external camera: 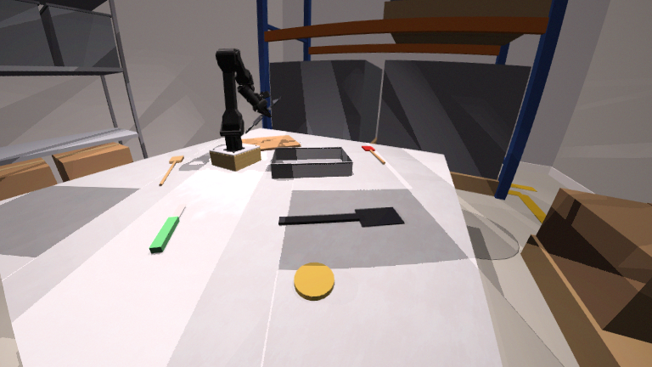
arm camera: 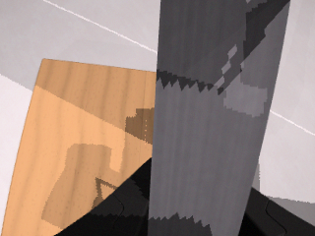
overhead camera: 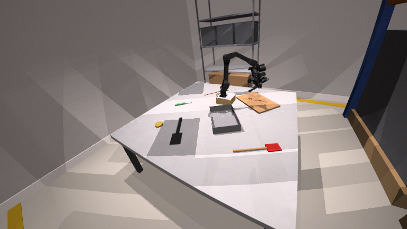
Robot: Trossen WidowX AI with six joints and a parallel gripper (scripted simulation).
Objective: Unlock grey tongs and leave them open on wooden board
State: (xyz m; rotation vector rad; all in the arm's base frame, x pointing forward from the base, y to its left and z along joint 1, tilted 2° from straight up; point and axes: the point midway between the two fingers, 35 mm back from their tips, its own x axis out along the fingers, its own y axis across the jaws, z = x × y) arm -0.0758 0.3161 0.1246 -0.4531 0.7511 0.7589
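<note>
Right now my gripper tip is 150 mm above the wooden board, 30 mm to the left of it and 30 mm past it. Also, from my gripper tip: red spatula: 560 mm ahead, 150 mm below, 110 mm to the left; roasting tin: 360 mm ahead, 220 mm to the right, 130 mm below; green-handled tool: 710 mm to the right, 220 mm ahead, 150 mm below.
</note>
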